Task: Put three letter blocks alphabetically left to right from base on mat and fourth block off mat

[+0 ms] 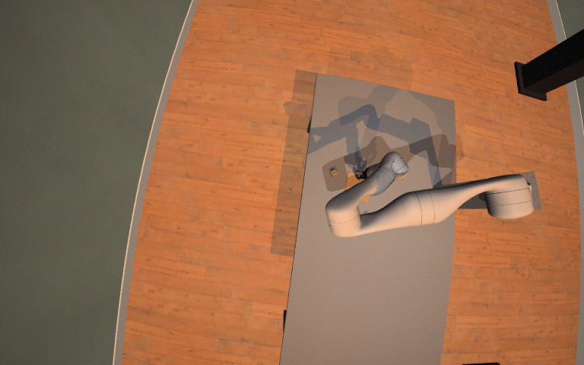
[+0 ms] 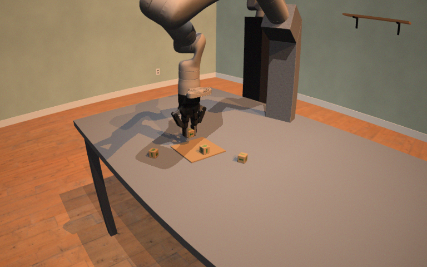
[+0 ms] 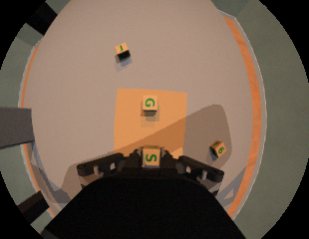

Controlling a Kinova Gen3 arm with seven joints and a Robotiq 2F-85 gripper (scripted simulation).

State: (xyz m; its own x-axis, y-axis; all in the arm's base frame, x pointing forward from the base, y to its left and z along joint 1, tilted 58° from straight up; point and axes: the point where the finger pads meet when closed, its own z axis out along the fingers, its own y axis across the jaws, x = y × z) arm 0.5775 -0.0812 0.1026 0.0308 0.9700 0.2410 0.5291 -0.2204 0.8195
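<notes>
My hand is 4 cm to the right of the mat and 5 cm above it.
</notes>
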